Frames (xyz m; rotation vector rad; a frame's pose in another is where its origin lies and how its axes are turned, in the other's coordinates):
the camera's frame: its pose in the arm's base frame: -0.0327 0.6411 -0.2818 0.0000 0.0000 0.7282
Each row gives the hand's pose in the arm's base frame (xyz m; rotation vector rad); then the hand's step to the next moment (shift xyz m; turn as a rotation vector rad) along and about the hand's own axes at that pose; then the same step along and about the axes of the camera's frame.
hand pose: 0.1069 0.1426 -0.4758 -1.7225 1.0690 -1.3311
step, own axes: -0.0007 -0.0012 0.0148 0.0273 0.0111 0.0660
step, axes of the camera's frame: 0.0120 -0.0084 -0.0025 0.0313 -0.0636 -0.0140
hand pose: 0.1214 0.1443 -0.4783 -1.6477 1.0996 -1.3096
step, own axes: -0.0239 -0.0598 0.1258 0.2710 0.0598 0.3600
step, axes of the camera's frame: 0.1300 -0.0507 0.0222 0.1049 -0.4409 -0.0347
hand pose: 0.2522 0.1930 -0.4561 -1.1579 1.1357 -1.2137
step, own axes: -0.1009 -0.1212 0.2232 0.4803 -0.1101 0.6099
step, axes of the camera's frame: 0.2272 -0.0607 0.1392 0.1501 -0.7545 0.1518
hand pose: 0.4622 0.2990 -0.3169 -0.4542 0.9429 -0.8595
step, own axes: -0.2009 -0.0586 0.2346 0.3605 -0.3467 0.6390
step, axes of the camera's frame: 0.1649 0.0163 0.2671 0.0343 -0.7117 0.3883
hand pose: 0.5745 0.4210 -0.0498 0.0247 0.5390 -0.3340
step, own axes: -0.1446 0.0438 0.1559 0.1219 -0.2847 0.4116
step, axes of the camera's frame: 0.0271 0.0675 0.2045 -0.0751 -0.4045 0.3100
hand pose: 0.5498 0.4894 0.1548 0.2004 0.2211 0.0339
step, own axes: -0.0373 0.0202 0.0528 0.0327 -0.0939 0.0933
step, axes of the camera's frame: -0.0136 0.0222 0.0625 -0.0320 -0.1165 0.0633
